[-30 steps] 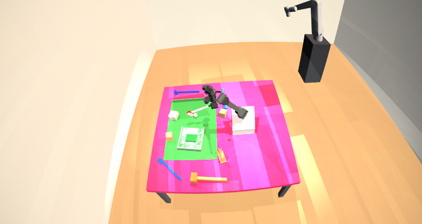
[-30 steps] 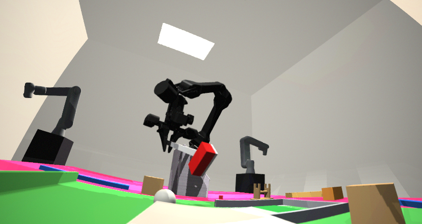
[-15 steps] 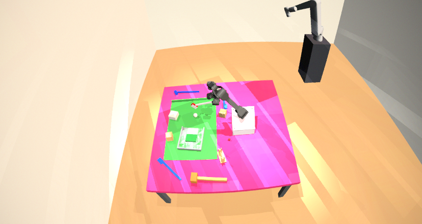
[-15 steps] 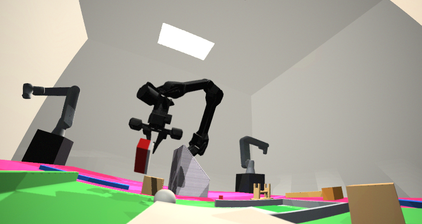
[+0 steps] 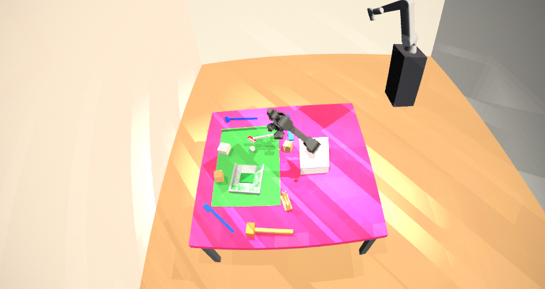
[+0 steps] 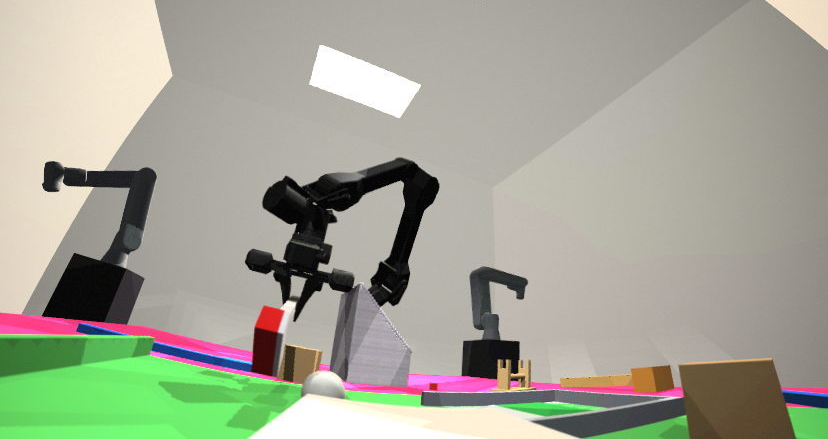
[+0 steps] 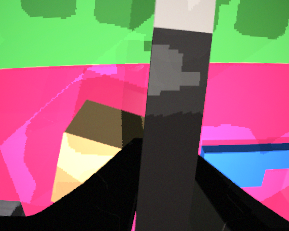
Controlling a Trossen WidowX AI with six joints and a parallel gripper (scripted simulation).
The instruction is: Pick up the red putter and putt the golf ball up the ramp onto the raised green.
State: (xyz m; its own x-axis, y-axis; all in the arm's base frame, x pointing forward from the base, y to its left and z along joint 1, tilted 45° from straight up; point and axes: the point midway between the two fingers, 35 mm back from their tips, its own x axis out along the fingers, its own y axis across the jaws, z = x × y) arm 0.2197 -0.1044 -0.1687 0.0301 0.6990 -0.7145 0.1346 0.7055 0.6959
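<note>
My gripper tip is 120 mm short of the red putter and 10 mm to the left of it. Round my gripper tip: small red cube 340 mm to the left, 90 mm below, 90 mm behind; then white block 450 mm ahead, 70 mm below, 10 mm to the left; then white golf ball 220 mm ahead, 80 mm below, 30 mm to the left.
</note>
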